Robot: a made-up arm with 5 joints. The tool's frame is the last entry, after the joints. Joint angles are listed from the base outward. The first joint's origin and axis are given. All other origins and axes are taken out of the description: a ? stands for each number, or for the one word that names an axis. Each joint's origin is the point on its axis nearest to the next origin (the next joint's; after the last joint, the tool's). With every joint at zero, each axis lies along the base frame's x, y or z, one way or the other. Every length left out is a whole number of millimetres.
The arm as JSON. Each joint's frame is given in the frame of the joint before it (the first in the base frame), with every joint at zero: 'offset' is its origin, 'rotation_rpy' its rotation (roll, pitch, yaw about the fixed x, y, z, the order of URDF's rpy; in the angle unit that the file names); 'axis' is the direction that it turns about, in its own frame. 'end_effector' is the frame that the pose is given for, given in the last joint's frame.
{
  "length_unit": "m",
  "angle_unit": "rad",
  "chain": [
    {
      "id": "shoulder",
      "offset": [
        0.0,
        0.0,
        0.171
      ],
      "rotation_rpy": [
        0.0,
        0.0,
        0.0
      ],
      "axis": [
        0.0,
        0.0,
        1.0
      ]
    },
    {
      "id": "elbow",
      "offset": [
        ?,
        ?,
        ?
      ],
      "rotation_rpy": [
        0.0,
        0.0,
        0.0
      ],
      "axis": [
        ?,
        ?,
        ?
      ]
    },
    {
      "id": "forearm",
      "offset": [
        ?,
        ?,
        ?
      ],
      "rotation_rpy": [
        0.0,
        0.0,
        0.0
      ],
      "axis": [
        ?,
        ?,
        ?
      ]
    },
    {
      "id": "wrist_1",
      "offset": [
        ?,
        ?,
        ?
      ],
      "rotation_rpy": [
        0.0,
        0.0,
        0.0
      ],
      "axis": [
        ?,
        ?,
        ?
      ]
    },
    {
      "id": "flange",
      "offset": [
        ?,
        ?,
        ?
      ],
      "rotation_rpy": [
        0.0,
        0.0,
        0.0
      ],
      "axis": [
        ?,
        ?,
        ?
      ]
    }
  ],
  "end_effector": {
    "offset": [
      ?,
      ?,
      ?
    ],
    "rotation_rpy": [
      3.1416,
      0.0,
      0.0
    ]
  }
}
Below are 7 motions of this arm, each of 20 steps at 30 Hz.
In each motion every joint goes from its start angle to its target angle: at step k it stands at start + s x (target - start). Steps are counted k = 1, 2, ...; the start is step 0. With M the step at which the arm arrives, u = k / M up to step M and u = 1 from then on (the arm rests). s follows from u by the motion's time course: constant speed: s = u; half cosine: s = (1 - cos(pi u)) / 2; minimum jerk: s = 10 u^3 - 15 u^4 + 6 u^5.
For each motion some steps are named. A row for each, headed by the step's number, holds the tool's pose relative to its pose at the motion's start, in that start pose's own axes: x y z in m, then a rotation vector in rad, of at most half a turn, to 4 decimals.
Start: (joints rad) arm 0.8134 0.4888 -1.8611 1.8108 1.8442
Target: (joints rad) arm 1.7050 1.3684 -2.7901 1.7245 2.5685
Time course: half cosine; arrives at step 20
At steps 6, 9, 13, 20:
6: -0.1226 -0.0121 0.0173 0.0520 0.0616 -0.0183
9: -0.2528 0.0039 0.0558 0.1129 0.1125 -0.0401
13: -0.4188 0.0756 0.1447 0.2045 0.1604 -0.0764
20: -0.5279 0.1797 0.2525 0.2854 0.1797 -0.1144

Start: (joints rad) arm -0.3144 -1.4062 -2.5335 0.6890 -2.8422
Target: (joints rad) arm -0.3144 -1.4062 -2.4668 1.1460 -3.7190
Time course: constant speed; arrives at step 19
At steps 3, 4, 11, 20:
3: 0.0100 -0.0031 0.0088 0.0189 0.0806 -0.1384
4: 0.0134 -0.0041 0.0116 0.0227 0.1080 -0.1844
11: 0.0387 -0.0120 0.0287 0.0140 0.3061 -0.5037
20: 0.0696 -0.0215 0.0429 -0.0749 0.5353 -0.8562

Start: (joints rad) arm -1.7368 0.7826 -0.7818 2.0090 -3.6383
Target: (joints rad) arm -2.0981 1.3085 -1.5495 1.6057 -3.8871
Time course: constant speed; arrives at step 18
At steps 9, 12, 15, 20:
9: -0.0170 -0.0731 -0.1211 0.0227 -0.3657 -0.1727
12: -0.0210 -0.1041 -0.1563 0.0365 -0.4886 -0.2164
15: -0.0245 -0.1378 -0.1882 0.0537 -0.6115 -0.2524
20: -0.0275 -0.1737 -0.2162 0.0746 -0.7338 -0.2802

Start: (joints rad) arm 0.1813 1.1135 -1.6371 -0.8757 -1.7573
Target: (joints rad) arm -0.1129 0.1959 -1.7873 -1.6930 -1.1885
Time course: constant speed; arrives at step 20
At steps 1, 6, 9, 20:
1: -0.0164 0.0346 -0.0025 -0.0904 -0.0305 0.0302
6: -0.0951 0.1983 -0.0489 -0.5539 -0.1457 0.1560
9: -0.1359 0.2850 -0.1007 -0.8394 -0.1818 0.2060
20: -0.2069 0.4991 -0.3830 -1.8806 -0.0615 0.1517

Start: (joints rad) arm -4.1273 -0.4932 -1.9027 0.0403 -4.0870
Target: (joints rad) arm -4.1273 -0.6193 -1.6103 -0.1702 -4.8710
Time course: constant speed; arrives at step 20
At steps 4, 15, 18, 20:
4: 0.0043 0.0059 -0.0047 0.0076 -0.0046 -0.1568
15: 0.0169 0.0234 -0.0203 0.0318 -0.0109 -0.5879
18: 0.0206 0.0285 -0.0251 0.0391 -0.0109 -0.7055
20: 0.0230 0.0319 -0.0285 0.0441 -0.0105 -0.7839

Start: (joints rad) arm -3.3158 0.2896 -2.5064 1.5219 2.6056
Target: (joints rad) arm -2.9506 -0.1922 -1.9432 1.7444 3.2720
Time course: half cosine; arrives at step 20
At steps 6, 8, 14, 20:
6: -0.0013 0.0403 -0.0183 -0.0696 0.0350 0.0780
8: 0.0015 0.0670 -0.0309 -0.1119 0.0648 0.1288
14: 0.0291 0.1467 -0.0706 -0.2165 0.1886 0.2814
20: 0.0504 0.1792 -0.0873 -0.2463 0.2564 0.3455

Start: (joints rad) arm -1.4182 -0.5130 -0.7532 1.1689 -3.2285
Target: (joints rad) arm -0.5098 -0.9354 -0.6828 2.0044 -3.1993
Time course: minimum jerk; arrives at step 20
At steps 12, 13, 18, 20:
12: 0.1432 0.1461 -0.0396 0.0174 0.3213 -0.6016
13: 0.1644 0.1519 -0.0437 0.0341 0.3579 -0.6738
18: 0.2211 0.1548 -0.0540 0.0961 0.4534 -0.8712
20: 0.2232 0.1546 -0.0544 0.0989 0.4569 -0.8786

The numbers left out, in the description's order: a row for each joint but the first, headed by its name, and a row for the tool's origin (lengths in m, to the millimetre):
elbow: xyz 0.0 0.0 0.0, axis 0.0 1.0 0.0
forearm: xyz 0.058 0.0 0.306, axis 0.0 1.0 0.0
wrist_1: xyz 0.08 0.0 -0.354, axis 0.0 1.0 0.0
flange: xyz 0.074 0.0 -0.095, axis 0.0 0.0 -1.0
tool: xyz 0.0 0.0 0.0

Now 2 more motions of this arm.
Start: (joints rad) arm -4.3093 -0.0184 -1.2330 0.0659 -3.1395
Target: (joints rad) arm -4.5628 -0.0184 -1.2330 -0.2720 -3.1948
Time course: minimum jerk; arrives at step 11
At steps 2, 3, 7, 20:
2: -0.0014 -0.0060 -0.0012 0.0106 -0.0152 0.0017
3: -0.0040 -0.0172 -0.0036 0.0306 -0.0435 0.0045
7: -0.0180 -0.0969 -0.0299 0.1872 -0.2470 0.0077
20: -0.0214 -0.1284 -0.0451 0.2572 -0.3296 0.0002

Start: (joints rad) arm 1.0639 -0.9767 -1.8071 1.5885 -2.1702
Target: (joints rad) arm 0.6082 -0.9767 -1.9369 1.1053 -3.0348
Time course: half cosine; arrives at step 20
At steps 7, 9, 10, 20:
7: 0.0012 0.0150 -0.0255 -0.0476 -0.2001 -0.1994
9: 0.0043 0.0238 -0.0397 -0.0514 -0.3155 -0.3146
10: 0.0067 0.0285 -0.0471 -0.0470 -0.3774 -0.3767
20: 0.0341 0.0626 -0.0911 0.0895 -0.7750 -0.7899

